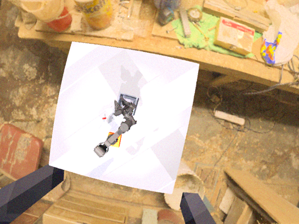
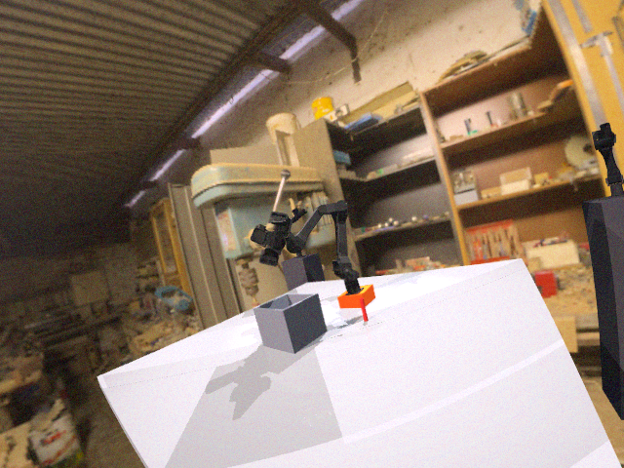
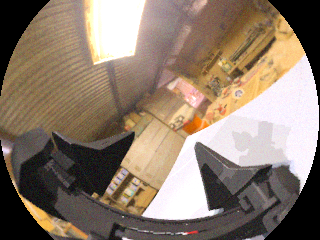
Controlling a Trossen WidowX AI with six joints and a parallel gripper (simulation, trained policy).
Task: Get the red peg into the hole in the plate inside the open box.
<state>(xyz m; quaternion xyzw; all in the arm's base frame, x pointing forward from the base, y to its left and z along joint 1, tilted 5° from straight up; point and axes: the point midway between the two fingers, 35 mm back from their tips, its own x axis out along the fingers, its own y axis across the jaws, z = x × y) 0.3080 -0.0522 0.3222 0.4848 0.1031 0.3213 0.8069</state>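
Right now the red peg is 18 cm behind my gripper tip, 17 cm to the left of it and 32 cm below it.
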